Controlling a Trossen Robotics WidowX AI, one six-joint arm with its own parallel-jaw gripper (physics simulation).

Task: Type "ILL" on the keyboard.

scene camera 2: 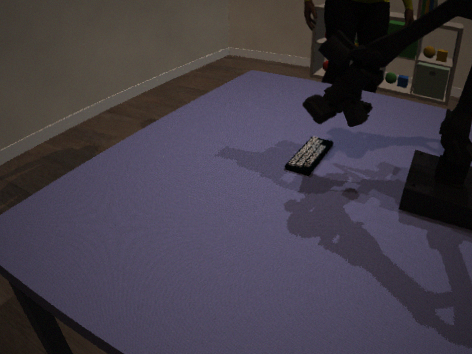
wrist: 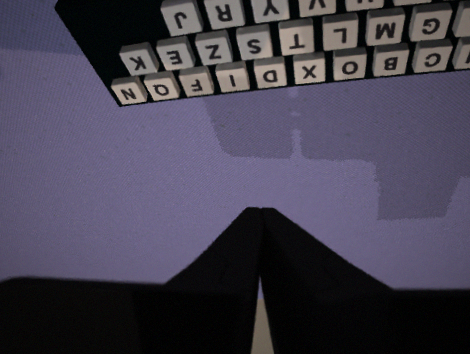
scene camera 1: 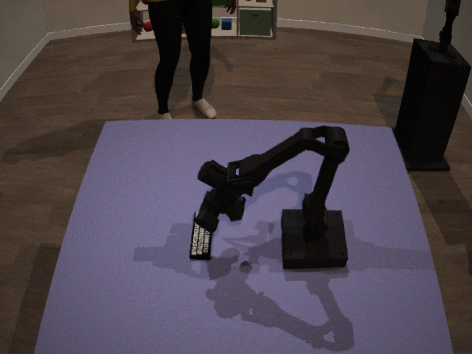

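Seen in the pictures: gripper, fingertip midpoint: (scene camera 2: 314, 120) (wrist: 258, 221); arm's base, origin of the base link: (scene camera 2: 449, 179) (scene camera 1: 313, 234).
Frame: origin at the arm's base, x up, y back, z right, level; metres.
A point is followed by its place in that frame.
The small black keyboard (scene camera 1: 201, 245) @(x -0.039, y -0.349, z -0.008 m) (scene camera 2: 309, 155) @(x -0.037, y -0.346, z 0.016 m) (wrist: 107, 37) @(x -0.041, y -0.335, z 0.117 m) with white keys lies flat on the table. In the wrist view it crosses the top, cut off by the frame, with its letters upside down. The I key (wrist: 232, 80) @(x -0.036, y -0.367, z 0.067 m) is in its lowest visible row, between F and D. The L key (wrist: 341, 35) @(x -0.036, y -0.351, z 0.017 m) is in the row above, between T and M. My gripper (scene camera 1: 206, 222) (scene camera 2: 319, 112) @(x 0.045, y -0.351, z 0.050 m) (wrist: 258, 221) @(x 0.045, y -0.351, z 0.050 m) is shut and empty, tilted and raised above the table near the keyboard. It hides the keyboard's far end in scene camera 1.
The purple table (scene camera 1: 130, 165) @(x -0.052, y -0.645, z 0.378 m) (scene camera 2: 150, 200) @(x -0.052, y -0.593, z -0.308 m) carries the arm's square black base (scene camera 1: 314, 245) @(x 0.001, y -0.003, z -0.046 m) (scene camera 2: 435, 192) @(x 0.002, y -0.031, z -0.078 m), to the right of the keyboard. The arm's shadows fall around the keyboard. A person (scene camera 1: 182, 45) stands behind the table, with a low shelf behind. A black pedestal (scene camera 1: 432, 100) stands at the right.
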